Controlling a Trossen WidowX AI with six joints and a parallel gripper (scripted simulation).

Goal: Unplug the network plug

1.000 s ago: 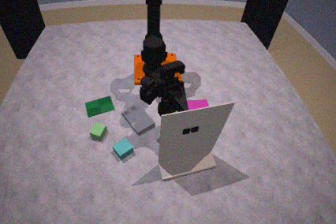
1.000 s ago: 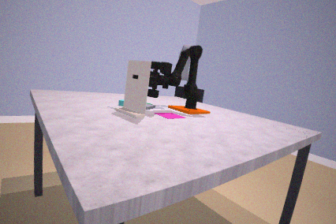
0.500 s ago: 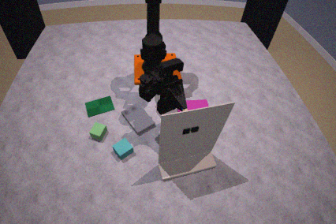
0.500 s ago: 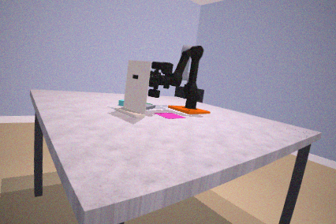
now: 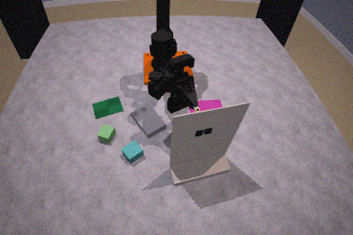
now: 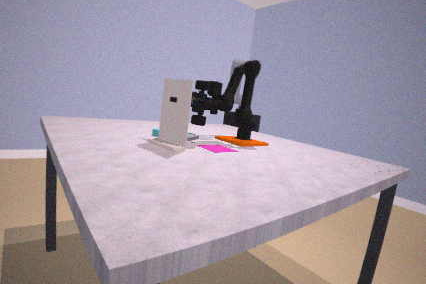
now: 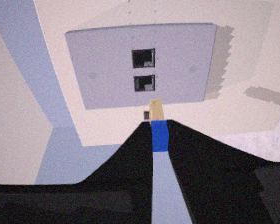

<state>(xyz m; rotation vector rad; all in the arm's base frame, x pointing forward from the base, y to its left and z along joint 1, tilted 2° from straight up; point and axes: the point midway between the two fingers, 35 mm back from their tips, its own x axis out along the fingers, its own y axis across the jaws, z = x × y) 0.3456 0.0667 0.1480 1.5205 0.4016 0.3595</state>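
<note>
Now: gripper tip 11 cm past the magenta square, 7 cm to the right of it and 17 cm above it. Round my gripper tip: grey flat patch (8 cm behind, 13 cm to the right, 16 cm below); then network plug (right at my gripper tip); then white upright panel (8 cm ahead, 2 cm to the left, 6 cm below).
</note>
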